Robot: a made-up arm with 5 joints.
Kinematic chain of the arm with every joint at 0, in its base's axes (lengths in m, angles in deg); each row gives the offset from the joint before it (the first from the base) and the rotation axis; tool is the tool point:
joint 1: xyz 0 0 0.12 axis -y
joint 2: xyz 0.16 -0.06 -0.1 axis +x
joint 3: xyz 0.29 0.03 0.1 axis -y
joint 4: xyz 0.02 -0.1 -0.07 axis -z
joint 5: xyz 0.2 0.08 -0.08 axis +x
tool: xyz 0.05 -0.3 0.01
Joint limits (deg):
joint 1: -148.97..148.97
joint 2: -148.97..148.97
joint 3: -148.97..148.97
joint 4: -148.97..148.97
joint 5: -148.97..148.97
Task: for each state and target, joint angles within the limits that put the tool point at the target. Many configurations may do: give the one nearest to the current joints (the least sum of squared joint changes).
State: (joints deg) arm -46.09 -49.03 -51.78 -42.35 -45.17
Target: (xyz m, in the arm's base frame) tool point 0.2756 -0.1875 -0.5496
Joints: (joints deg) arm -59.32 -42.35 -35.62 -31.71 -28.35
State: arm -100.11 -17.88 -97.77 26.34 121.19
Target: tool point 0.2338 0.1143 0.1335
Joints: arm -80.99 -2.59 -148.97 -7.60 115.01
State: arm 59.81 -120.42 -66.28 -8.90 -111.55
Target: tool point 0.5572 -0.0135 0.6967
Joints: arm 59.78 -116.54 -26.59 11.56 -108.49
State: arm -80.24 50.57 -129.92 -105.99 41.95
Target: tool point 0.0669 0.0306 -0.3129
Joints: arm -120.38 28.02 -148.97 -134.37 15.33
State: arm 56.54 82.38 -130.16 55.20 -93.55
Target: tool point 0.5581 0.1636 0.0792
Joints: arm 29.08 96.26 -114.68 64.44 -101.94
